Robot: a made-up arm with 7 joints.
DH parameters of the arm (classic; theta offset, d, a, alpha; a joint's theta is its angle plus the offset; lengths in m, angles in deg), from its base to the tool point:
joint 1: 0 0.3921 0 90
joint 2: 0 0.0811 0 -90
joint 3: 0 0.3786 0.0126 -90
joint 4: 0 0.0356 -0.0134 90
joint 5: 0 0.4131 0 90
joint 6: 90 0.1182 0.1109 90
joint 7: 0 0.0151 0 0
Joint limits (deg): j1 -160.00..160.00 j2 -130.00..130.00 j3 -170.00..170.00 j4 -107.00..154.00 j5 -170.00..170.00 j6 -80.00..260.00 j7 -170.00..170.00
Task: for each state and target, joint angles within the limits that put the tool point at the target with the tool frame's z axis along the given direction. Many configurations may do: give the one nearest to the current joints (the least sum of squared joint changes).
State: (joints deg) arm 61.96 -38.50 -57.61 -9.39 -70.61 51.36 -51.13
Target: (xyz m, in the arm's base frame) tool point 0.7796 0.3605 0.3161 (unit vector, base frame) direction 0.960 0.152 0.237
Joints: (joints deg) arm 25.70 -87.19 -71.96 11.68 -87.52 74.43 -51.13
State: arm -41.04 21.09 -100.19 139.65 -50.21 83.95 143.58
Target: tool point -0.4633 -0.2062 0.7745 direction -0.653 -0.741 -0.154
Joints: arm -69.95 16.61 -78.89 116.62 -54.92 106.60 143.58
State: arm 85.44 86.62 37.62 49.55 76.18 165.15 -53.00
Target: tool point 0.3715 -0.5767 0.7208 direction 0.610 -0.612 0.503
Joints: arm 118.91 79.12 39.00 12.54 77.49 114.02 -53.00
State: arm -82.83 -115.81 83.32 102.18 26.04 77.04 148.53
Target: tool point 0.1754 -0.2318 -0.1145 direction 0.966 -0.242 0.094
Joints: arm -129.79 -129.83 59.51 92.07 37.73 62.91 148.53
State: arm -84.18 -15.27 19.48 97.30 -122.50 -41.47 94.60
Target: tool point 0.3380 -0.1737 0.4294 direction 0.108 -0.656 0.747
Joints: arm -72.30 -3.37 37.79 141.10 -151.25 -20.09 94.60
